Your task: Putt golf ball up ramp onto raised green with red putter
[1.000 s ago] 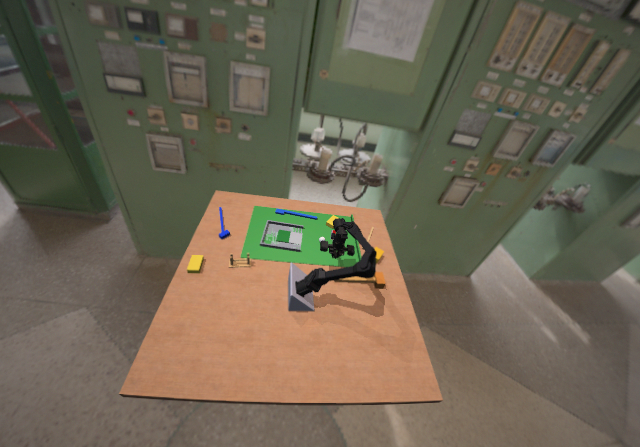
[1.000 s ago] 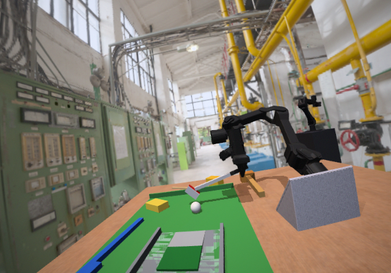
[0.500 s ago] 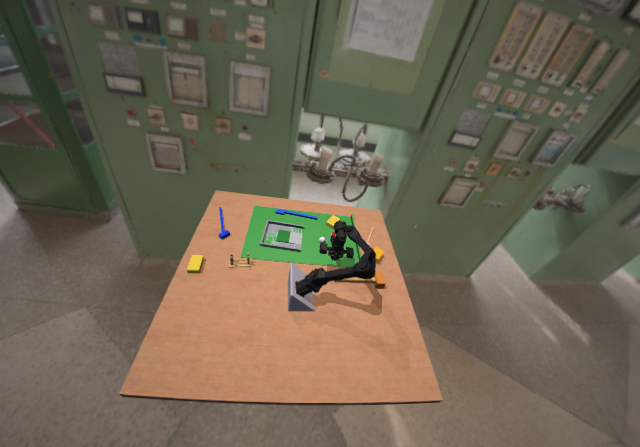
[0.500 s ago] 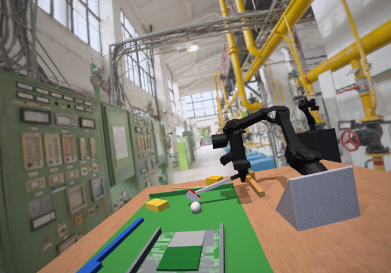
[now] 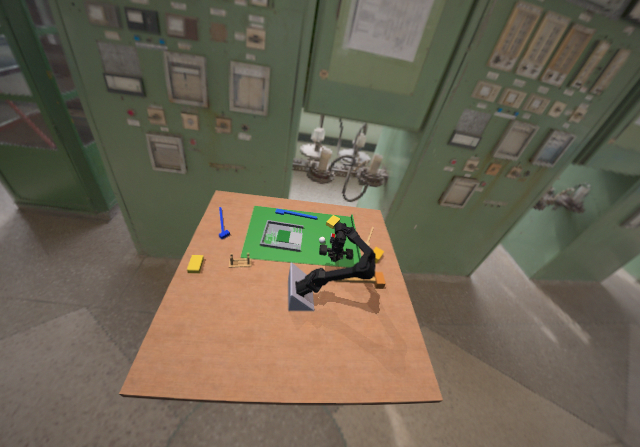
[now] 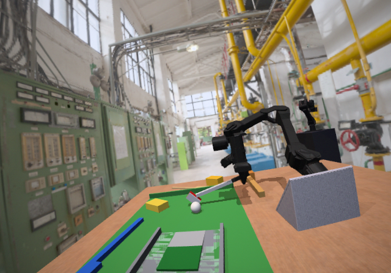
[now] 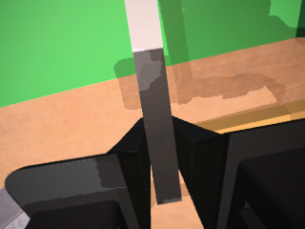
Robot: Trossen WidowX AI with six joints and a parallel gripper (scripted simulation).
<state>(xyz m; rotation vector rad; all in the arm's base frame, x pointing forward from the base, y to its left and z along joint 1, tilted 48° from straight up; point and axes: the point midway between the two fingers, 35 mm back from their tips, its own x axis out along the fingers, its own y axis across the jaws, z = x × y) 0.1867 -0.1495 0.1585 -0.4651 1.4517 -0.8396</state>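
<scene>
Right now my gripper tip is 120 mm short of the red putter, 20 mm to the left of it and 10 mm above it. Round my gripper tip: wooden stand 520 mm to the left, 60 mm ahead, 40 mm below; then green mat 290 mm ahead, 130 mm to the left, 70 mm below; then white golf ball 220 mm ahead, 50 mm below, 20 mm to the left.
</scene>
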